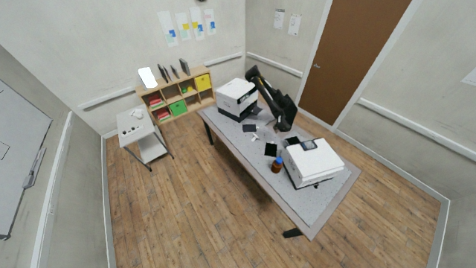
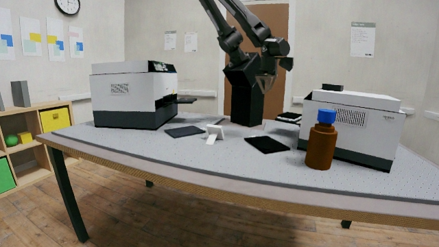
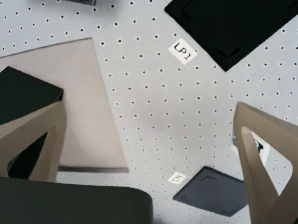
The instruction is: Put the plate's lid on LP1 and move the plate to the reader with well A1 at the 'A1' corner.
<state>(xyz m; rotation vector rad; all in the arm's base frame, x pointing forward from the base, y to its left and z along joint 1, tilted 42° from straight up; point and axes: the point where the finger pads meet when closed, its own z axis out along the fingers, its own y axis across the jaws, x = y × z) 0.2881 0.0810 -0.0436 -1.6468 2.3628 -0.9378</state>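
My hand is 15 cm to the right of the white well plate, 13 cm above it and 6 cm past it.
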